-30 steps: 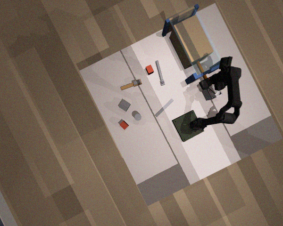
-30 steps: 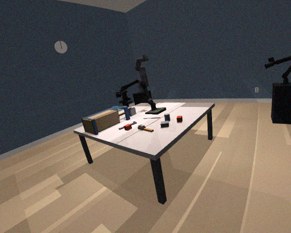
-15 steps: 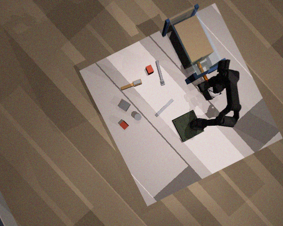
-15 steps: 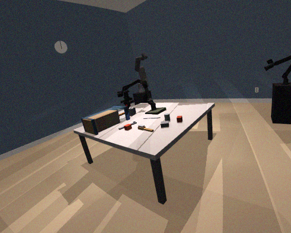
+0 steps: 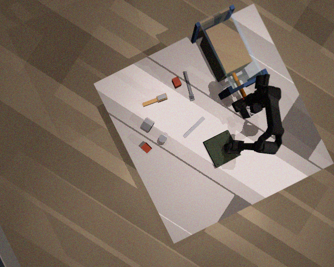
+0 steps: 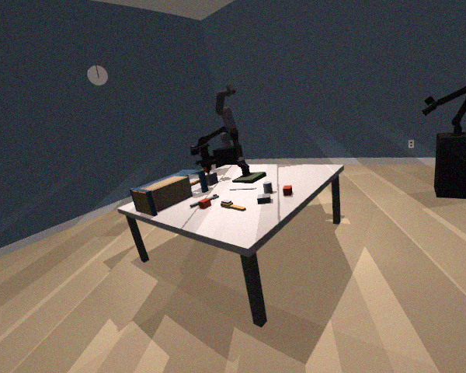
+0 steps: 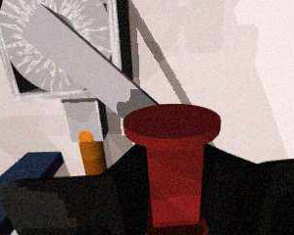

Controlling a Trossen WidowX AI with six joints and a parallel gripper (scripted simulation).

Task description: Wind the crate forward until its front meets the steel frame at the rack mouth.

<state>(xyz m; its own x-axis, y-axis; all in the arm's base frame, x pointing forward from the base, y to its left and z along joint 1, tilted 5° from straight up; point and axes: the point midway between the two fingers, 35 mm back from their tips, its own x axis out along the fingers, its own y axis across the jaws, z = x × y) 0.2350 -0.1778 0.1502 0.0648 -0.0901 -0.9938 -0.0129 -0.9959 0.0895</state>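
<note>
Now: the winch handle 30 mm to the right of my gripper tip, 30 mm behind it and 10 mm below it. The rest, counted from my gripper tip: blue frame (90 mm ahead, 80 mm to the right, 10 mm below); red knob (20 mm above); grey winch (90 mm behind, 80 mm to the right, 80 mm below).
</note>
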